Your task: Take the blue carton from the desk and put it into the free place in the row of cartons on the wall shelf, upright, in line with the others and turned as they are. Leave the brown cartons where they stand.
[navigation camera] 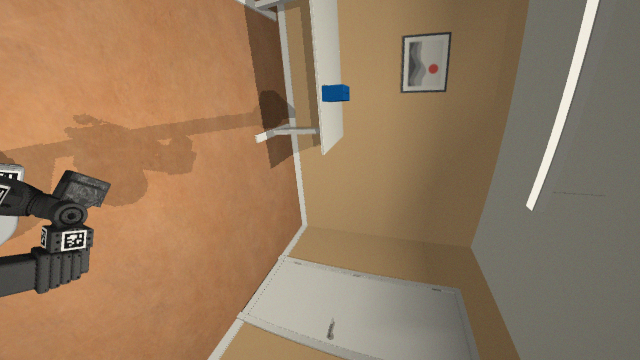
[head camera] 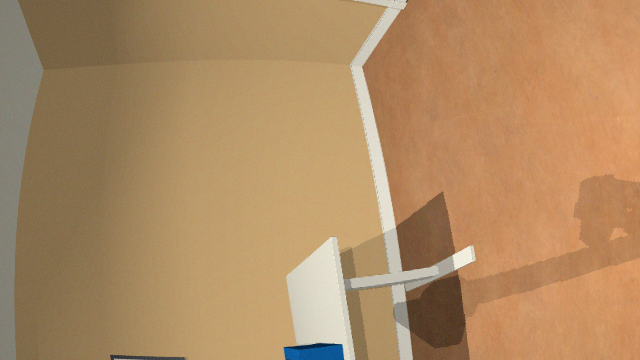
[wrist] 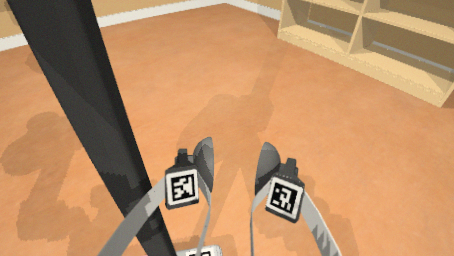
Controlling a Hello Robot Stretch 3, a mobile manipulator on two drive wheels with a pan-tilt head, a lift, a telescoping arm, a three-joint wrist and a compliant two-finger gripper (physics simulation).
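Places are measured from the robot's base along level axes (x back, y right, z up), in centimetres.
Where they show: gripper, fingertip midpoint: (wrist: 236, 157).
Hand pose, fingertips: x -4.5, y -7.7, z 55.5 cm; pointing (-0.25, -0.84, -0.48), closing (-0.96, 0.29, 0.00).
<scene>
Each offset is from my fingertips to the top centre of the thing. "spot": to the spot under its first point. Level surfaces: height alone.
The blue carton @[dz +34.5, dx -86.0, dy +159.7 cm] (head camera: 315, 352) (navigation camera: 335, 93) stands on the white desk @[dz +16.5 cm] (head camera: 317, 305) (navigation camera: 327, 45); in the head camera view it is cut off by the bottom edge. My gripper (wrist: 236, 157) is open, with its two fingertips apart over the floor and nothing between them. It is far from the desk; the desk and the carton do not show in the wrist view. The wall shelf with the row of brown cartons does not show in these views.
A low wooden shelf unit @[spot: dz -32.7, dx -104.5, dy -114.2 cm] (wrist: 356, 32) stands on the floor at the upper right of the wrist view. A framed picture (navigation camera: 426, 62) hangs above the desk. A white door (navigation camera: 360, 305) shows at the bottom of the navigation view. The desk's leg (head camera: 395, 278) (navigation camera: 300, 131) reaches the floor.
</scene>
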